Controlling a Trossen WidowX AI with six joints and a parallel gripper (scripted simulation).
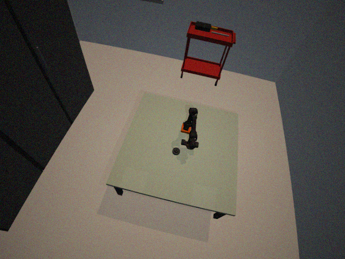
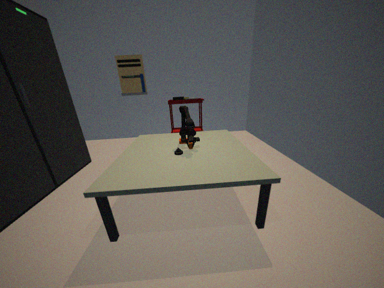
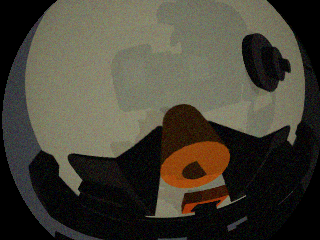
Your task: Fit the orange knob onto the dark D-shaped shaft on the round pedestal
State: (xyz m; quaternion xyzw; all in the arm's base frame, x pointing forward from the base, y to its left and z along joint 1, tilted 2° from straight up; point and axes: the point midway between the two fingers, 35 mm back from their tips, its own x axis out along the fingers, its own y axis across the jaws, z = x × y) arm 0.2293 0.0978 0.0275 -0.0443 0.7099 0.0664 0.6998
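The round pedestal is 12 cm to the right of my gripper tip, 10 cm ahead of it and 1 cm above it. Round my gripper tip: orange knob (2 cm above).
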